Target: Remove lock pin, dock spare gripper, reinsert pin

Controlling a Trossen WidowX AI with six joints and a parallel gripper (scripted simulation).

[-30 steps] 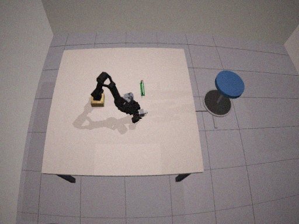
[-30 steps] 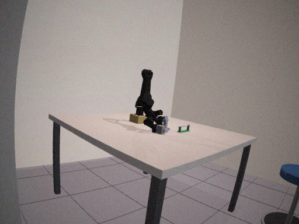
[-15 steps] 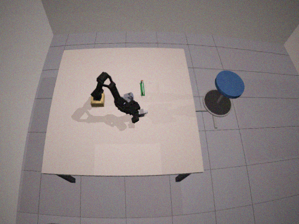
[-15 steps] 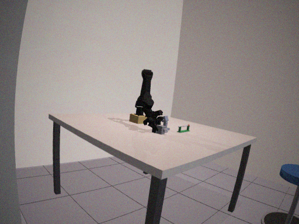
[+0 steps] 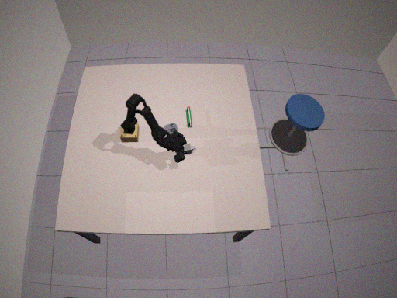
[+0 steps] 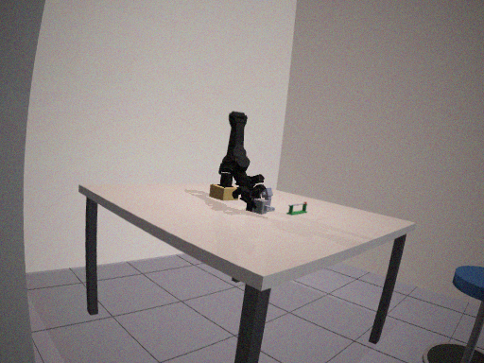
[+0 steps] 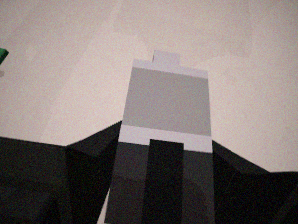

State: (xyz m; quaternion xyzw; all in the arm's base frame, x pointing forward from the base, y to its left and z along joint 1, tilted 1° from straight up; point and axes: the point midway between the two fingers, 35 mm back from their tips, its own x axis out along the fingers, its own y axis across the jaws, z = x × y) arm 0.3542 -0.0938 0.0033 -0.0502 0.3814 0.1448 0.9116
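Now: the socket 120 mm to the left of my gripper tip, 110 mm behind it and 10 mm above it. The rest, counted from my gripper tip: green cradle (260 mm to the left, 10 mm below, 10 mm behind); then spare gripper (10 mm above).
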